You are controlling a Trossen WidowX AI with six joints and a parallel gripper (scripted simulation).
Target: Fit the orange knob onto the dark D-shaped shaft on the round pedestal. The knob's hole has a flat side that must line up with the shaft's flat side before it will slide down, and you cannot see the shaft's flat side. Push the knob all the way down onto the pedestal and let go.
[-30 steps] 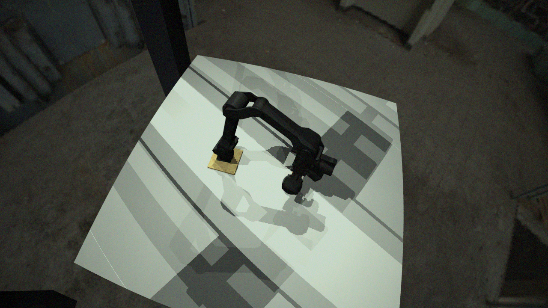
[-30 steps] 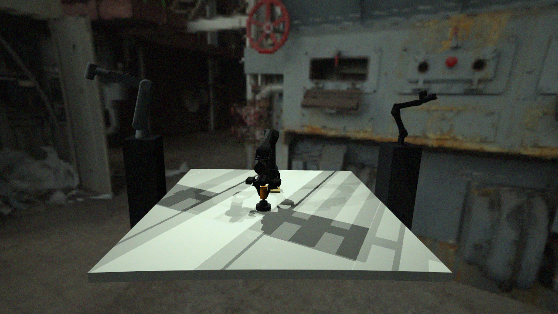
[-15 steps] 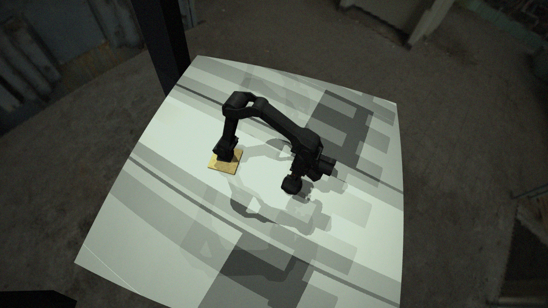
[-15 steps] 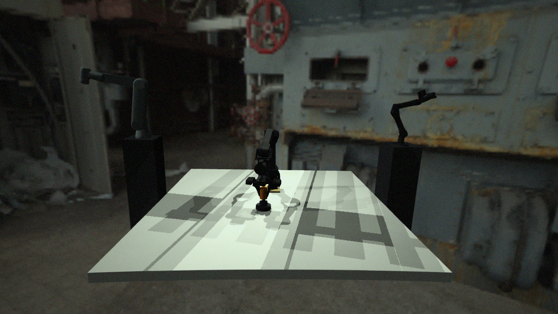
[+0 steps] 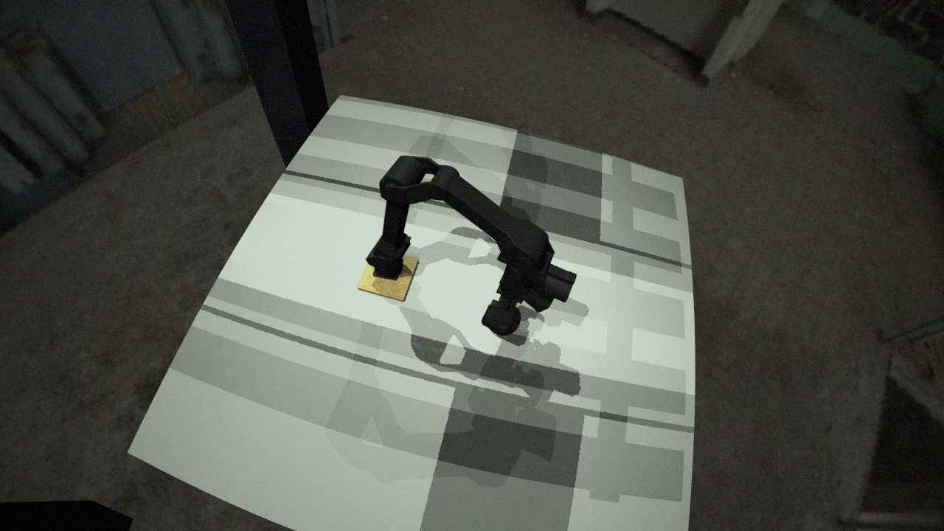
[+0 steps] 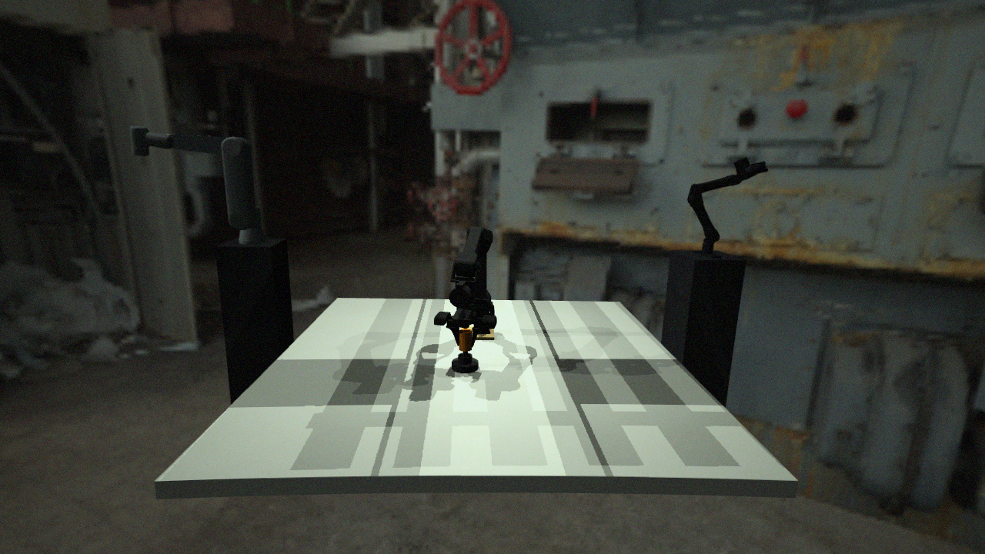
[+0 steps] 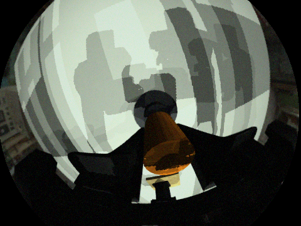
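Right now the orange knob is 20 mm above my gripper tip. From my gripper tip the other things lie so: round pedestal 40 mm below.
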